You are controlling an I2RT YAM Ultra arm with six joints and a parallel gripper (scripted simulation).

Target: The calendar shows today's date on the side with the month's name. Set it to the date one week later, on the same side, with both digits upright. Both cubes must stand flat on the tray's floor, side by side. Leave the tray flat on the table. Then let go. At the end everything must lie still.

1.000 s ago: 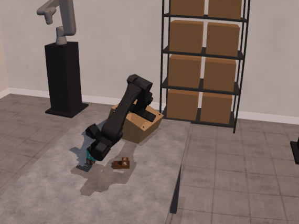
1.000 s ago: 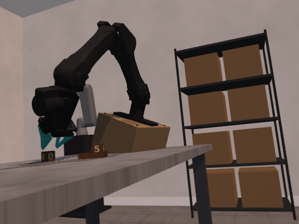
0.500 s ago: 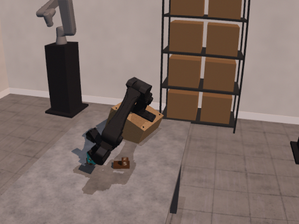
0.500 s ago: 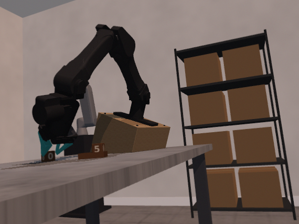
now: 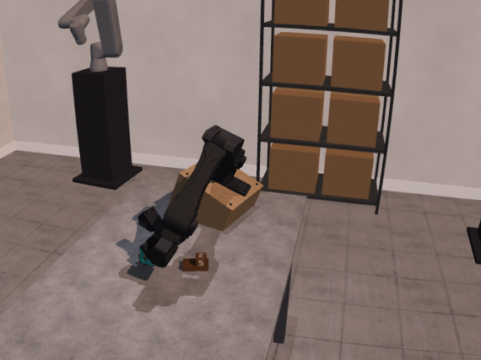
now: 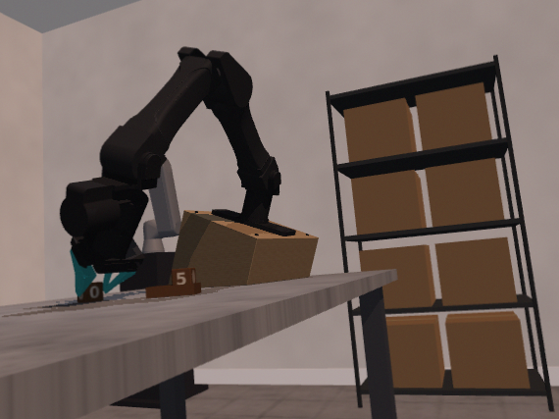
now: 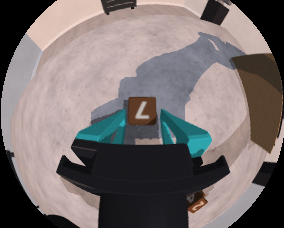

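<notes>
Now: hand 1 cm to the left of the brown cube and 1 cm above it. The rest, counted from my hand: brown calendar tray: 14 cm to the left, 3 cm behind, 1 cm below.
</notes>
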